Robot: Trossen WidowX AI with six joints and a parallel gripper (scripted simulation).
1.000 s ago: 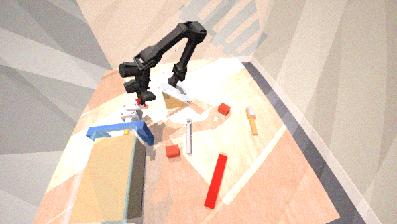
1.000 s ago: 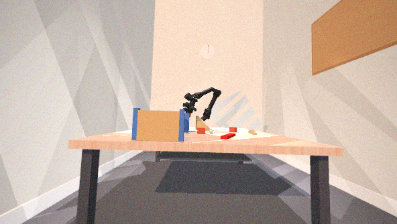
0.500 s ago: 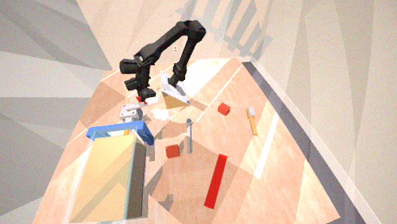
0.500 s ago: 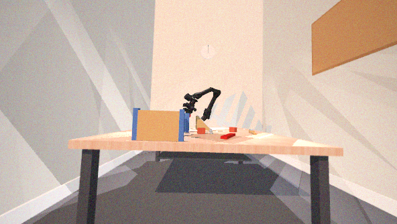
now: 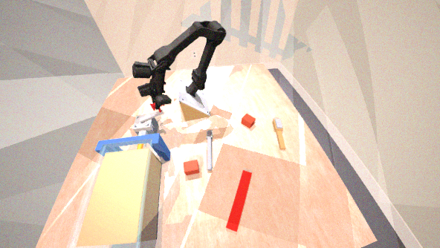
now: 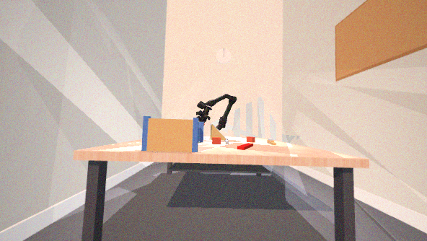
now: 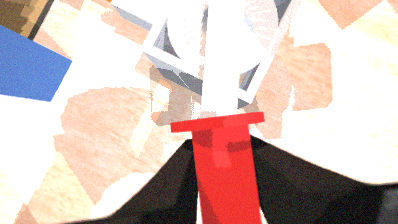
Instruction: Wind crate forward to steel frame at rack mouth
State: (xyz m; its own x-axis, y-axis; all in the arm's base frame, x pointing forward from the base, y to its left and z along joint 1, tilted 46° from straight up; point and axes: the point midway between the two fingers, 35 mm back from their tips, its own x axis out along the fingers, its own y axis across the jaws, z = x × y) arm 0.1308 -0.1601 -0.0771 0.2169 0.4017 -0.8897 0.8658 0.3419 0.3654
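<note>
Now: the grey crank arm 1 cm ahead of my gripper tip, 2 cm to the right of it and 3 cm below it. From my gripper tip the other things lie so: blue steel frame (19 cm ahead, 9 cm to the right, 3 cm below); grey winch (1 cm ahead, 9 cm to the right, 10 cm below); red grip (1 cm behind, 1 cm to the left).
</note>
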